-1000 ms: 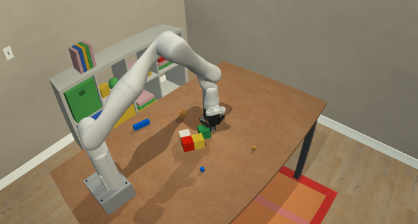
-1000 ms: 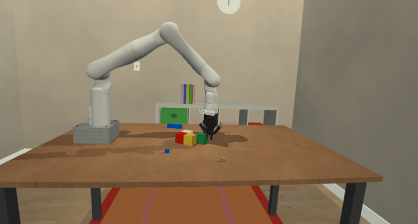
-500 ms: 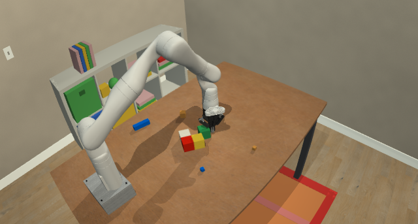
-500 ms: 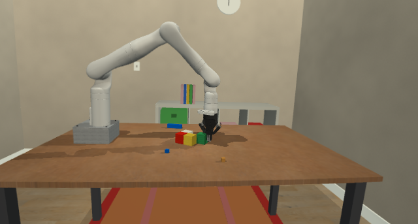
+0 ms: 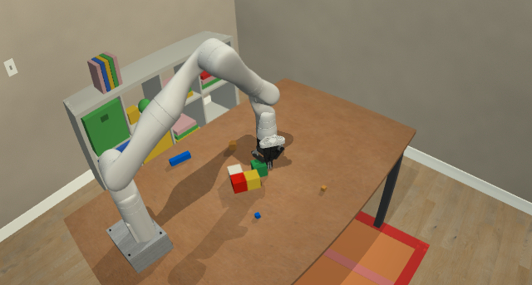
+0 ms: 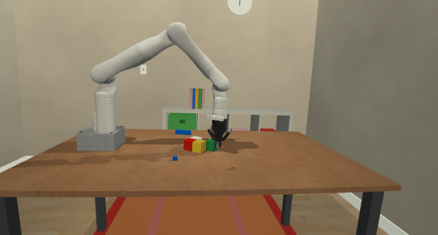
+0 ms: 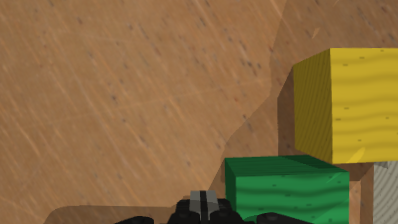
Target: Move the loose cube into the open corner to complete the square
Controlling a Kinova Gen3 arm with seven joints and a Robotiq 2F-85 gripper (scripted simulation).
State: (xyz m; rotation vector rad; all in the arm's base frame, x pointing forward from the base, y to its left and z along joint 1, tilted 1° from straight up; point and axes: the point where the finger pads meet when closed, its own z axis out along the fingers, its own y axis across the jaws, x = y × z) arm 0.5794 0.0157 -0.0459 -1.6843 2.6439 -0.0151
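Now: hand 100 mm past the yellow cube, 10 mm to the left of it and 10 mm above it. From my hand the other things lie so: green cube: 40 mm behind, 20 mm to the left, 10 mm below; red cube: 150 mm behind, 10 mm to the left, 10 mm below; white cube: 120 mm behind, 50 mm to the left, 10 mm below.
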